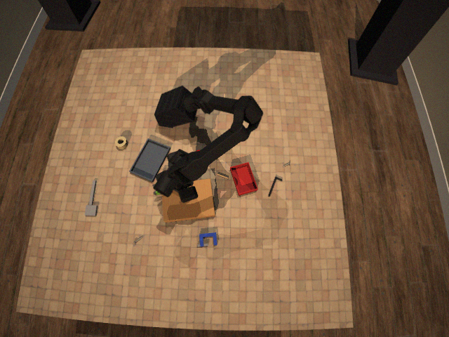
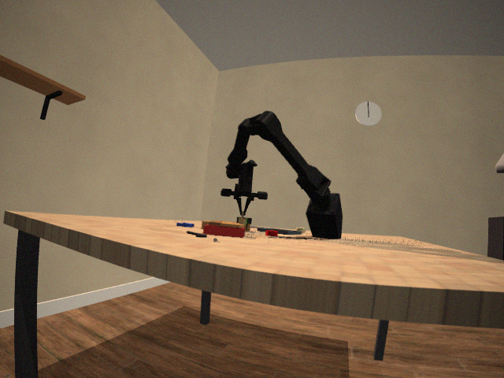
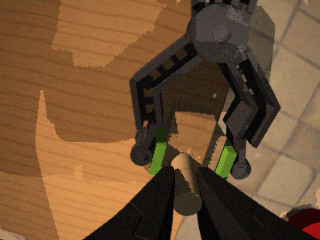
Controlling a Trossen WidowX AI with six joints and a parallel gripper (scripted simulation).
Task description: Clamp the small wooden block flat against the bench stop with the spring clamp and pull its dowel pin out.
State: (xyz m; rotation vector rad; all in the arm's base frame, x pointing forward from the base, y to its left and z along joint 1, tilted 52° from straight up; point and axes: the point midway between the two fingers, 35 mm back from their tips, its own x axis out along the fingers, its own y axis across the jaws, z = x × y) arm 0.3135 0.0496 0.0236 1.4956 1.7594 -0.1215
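Right now my hand is 40 mm above the dowel pin. Also, from my hand: small wooden block: 60 mm below; wooden board: 60 mm ahead, 20 mm to the left, 90 mm below; red knob: 150 mm behind, 20 mm to the left, 90 mm below.
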